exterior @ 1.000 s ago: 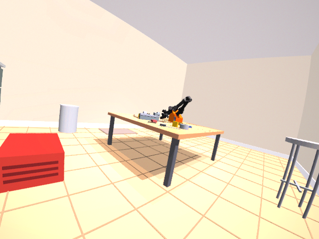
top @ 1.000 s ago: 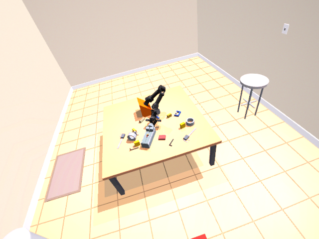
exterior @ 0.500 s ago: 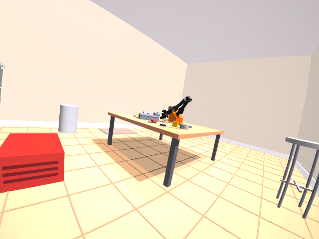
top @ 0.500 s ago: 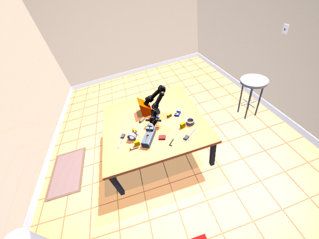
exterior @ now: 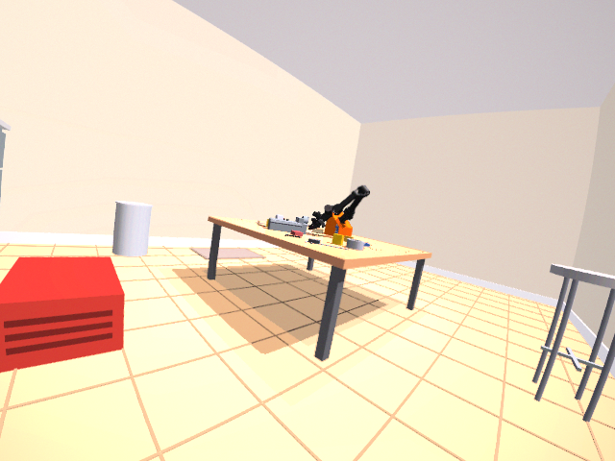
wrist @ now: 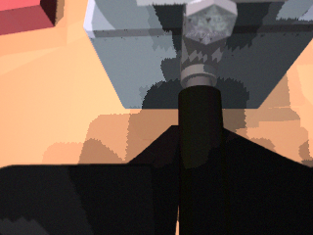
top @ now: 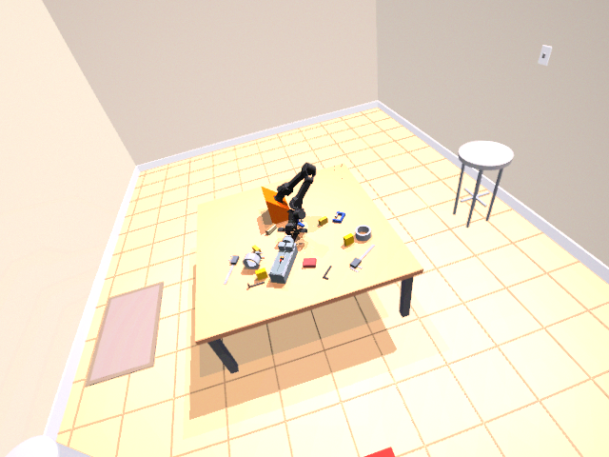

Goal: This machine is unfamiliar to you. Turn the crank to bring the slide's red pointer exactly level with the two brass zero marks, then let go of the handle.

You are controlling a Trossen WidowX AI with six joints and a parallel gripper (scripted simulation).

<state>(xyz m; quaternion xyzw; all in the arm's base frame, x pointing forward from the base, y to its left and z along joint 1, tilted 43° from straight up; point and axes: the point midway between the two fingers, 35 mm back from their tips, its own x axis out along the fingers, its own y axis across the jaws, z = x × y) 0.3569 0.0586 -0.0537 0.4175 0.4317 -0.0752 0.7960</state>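
The dark crank handle lies 2 cm behind my gripper tip, 1 cm to the left of it and 2 cm above it. The rest, counted from my gripper tip: red pointer (16 cm ahead, 10 cm to the right, 5 cm above); then red block (18 cm ahead, 7 cm to the left, 2 cm below).
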